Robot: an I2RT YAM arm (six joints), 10 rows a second.
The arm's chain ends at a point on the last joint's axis. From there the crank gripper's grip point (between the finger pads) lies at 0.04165 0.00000 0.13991 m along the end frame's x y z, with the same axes.
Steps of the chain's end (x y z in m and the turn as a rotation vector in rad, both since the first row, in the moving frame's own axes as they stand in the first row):
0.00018 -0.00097 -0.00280 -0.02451 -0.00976 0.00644
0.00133 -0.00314 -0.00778 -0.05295 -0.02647 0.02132
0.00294 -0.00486 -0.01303 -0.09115 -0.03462 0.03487
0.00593 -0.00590 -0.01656 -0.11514 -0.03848 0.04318
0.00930 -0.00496 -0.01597 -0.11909 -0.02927 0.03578
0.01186 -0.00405 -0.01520 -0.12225 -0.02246 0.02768
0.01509 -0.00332 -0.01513 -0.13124 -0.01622 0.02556
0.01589 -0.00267 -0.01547 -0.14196 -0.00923 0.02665
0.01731 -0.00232 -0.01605 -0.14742 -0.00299 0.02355
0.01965 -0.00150 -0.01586 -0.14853 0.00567 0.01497
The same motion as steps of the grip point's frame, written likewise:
-0.00120 0.00273 -0.00245 -0.02451 -0.00976 0.00644
-0.00247 0.00514 -0.00695 -0.05295 -0.02647 0.02132
-0.00217 0.00930 -0.01232 -0.09115 -0.03462 0.03487
0.00014 0.01193 -0.01609 -0.11514 -0.03848 0.04318
0.00487 0.01314 -0.01589 -0.11909 -0.02927 0.03578
0.00846 0.01417 -0.01542 -0.12225 -0.02246 0.02768
0.01257 0.01606 -0.01575 -0.13124 -0.01622 0.02556
0.01432 0.01824 -0.01658 -0.14196 -0.00923 0.02665
0.01664 0.01921 -0.01752 -0.14742 -0.00299 0.02355
0.02028 0.01981 -0.01768 -0.14853 0.00567 0.01497

